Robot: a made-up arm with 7 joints.
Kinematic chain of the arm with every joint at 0, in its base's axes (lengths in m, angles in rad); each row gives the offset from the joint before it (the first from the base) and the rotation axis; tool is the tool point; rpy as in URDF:
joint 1: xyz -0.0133 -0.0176 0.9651 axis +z
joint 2: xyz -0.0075 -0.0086 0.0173 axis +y
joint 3: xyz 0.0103 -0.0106 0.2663 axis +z
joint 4: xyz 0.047 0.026 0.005 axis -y
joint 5: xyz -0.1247 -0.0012 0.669 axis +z
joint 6: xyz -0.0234 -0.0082 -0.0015 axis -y
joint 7: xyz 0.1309 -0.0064 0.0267 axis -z
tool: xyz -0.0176 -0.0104 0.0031 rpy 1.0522 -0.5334 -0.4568
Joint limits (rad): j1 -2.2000..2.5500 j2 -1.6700..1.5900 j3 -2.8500..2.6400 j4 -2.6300..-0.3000 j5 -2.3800..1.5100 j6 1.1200..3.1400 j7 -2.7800..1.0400
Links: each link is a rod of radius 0.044 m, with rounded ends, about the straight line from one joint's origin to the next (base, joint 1, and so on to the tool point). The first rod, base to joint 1, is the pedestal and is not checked.
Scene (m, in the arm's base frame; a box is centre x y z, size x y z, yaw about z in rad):
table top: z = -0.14
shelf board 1: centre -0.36 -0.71 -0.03 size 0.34 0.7 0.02 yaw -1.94
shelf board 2: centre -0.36 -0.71 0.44 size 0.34 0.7 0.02 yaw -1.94
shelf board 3: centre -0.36 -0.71 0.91 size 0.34 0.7 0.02 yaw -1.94
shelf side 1: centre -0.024 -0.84 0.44 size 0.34 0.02 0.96 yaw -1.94
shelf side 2: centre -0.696 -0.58 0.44 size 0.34 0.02 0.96 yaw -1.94
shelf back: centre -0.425 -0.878 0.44 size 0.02 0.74 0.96 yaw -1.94
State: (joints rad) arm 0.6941 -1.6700 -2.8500 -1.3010 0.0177 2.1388 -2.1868
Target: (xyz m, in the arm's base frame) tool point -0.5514 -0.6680 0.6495
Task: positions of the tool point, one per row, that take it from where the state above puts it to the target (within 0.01 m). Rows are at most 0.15 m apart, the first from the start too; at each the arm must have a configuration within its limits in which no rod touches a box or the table.
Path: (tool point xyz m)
1: -0.3429 -0.5099 0.2172
2: -0.2922 -0.4047 0.2263
3: -0.3592 -0.4138 0.3344
4: -0.4034 -0.4050 0.4453
5: -0.4249 -0.3804 0.5525
6: -0.4254 -0.3424 0.6495
7: -0.4796 -0.4607 0.6496
8: -0.5208 -0.5708 0.6501
9: -0.5514 -0.6680 0.6495

